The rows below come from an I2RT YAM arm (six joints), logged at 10 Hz.
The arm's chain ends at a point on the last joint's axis. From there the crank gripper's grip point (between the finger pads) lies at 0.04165 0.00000 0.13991 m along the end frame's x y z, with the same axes.
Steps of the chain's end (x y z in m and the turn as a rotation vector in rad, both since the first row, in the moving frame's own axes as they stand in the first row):
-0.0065 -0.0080 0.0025 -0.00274 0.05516 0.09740
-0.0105 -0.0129 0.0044 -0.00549 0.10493 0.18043
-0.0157 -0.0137 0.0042 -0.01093 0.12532 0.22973
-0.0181 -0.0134 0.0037 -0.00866 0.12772 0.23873
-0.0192 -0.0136 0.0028 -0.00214 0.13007 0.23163
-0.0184 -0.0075 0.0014 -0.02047 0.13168 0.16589
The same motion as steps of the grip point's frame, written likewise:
0.0009 -0.0032 0.0000 -0.00274 0.05516 0.09740
0.0031 -0.0034 -0.0007 -0.00549 0.10493 0.18043
0.0000 -0.0008 -0.0021 -0.01093 0.12532 0.22973
-0.0021 -0.0003 -0.0027 -0.00866 0.12772 0.23873
-0.0027 -0.0017 -0.0037 -0.00214 0.13007 0.23163
-0.0013 0.0037 -0.0054 -0.02047 0.13168 0.16589

